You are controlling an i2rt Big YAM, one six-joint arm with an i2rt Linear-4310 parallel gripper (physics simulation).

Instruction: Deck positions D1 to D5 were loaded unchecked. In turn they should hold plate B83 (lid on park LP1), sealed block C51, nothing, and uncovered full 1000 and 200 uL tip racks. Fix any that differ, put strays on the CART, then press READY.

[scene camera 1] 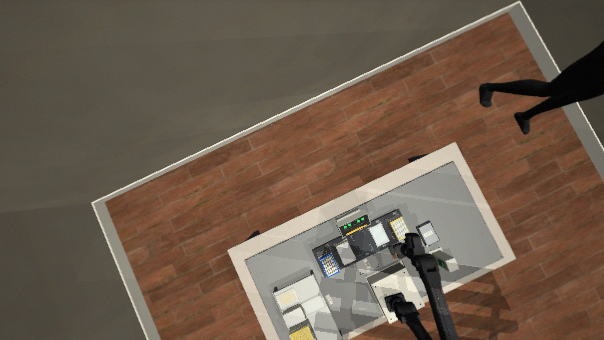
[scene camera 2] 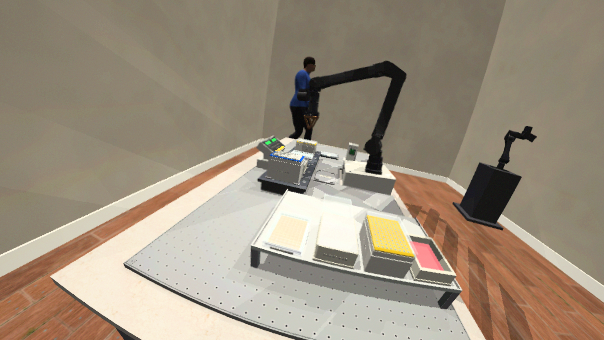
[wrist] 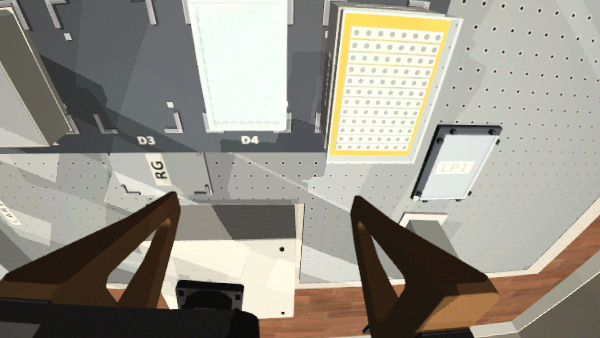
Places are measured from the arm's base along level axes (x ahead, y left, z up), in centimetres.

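Pixels of known places: gripper, fingertip midpoint: (scene camera 1: pixel 396 243) (scene camera 2: pixel 310 128) (wrist: pixel 267 202); arm's base at its link origin: (scene camera 1: pixel 395 301) (scene camera 2: pixel 373 170) (wrist: pixel 211 294).
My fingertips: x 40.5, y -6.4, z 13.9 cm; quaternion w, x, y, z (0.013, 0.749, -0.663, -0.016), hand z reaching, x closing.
For each thing: its middle in the pictures, then the offset to it from my fingertips. "spot": a spot on its surface instead. Level surfaces: height alone.
- dark deck at its surface level: dz -16.7 cm
- blue-topped tip rack at the middle of its body: (scene camera 2: pixel 286 166) (scene camera 1: pixel 328 262) dx -4.9, dy +40.1, dz -11.8 cm
- yellow-topped tip rack at the middle of its body: (wrist: pixel 381 94) (scene camera 2: pixel 306 142) (scene camera 1: pixel 400 228) dx +3.3, dy -8.8, dz -10.9 cm
- Park LP1 at the middle of its body: (wrist: pixel 454 167) (scene camera 1: pixel 428 233) dx -8.9, dy -30.0, dz -20.8 cm
- peach-welled plate at the middle of its body: (scene camera 2: pixel 289 229) (scene camera 1: pixel 287 298) dx -20.9, dy +71.8, dz -14.5 cm
- yellow rack at the middle of its body: (scene camera 2: pixel 387 234) (scene camera 1: pixel 301 336) dx -42.2, dy +68.2, dz -10.0 cm
- pink-floored tray at the middle of its body: (scene camera 2: pixel 424 256) dx -52.9, dy +66.5, dz -14.2 cm
- console at a spot on its surface: (scene camera 1: pixel 353 225) spot: dx +13.4, dy +18.9, dz -9.5 cm
- small green-faced box at a spot on its surface: (scene camera 2: pixel 352 151) spot: dx -25.7, dy -27.9, dz -13.4 cm
My gripper (scene camera 1: pixel 395 251) (scene camera 2: pixel 310 123) (wrist: pixel 267 202) is open and empty, high above the deck's front side. On the dark deck (wrist: pixel 135 75), D3 is bare. D1 bears a blue-topped tip rack (scene camera 1: pixel 329 265) (scene camera 2: pixel 286 170). D2 bears a pale block (scene camera 1: pixel 345 253) (wrist: pixel 37 85), cut off in the wrist view. D4 bears a pale, clear-looking plate (scene camera 1: pixel 378 234) (wrist: pixel 244 65). D5 bears a yellow-topped tip rack (scene camera 1: pixel 399 228) (wrist: pixel 387 90) with a clear rim around its right and lower sides. Park LP1 (wrist: pixel 431 155) shows a pale panel inside its dark frame.
The cart (scene camera 2: pixel 300 202) bears a peach-welled plate (scene camera 2: pixel 287 232), a pale block (scene camera 2: pixel 337 240), a yellow rack (scene camera 2: pixel 389 237) and a pink-floored tray (scene camera 2: pixel 428 256). A console (scene camera 1: pixel 353 225) stands behind the deck, RG (wrist: pixel 182 172) in front. A small green-faced box (scene camera 2: pixel 352 151) stands near the arm base.
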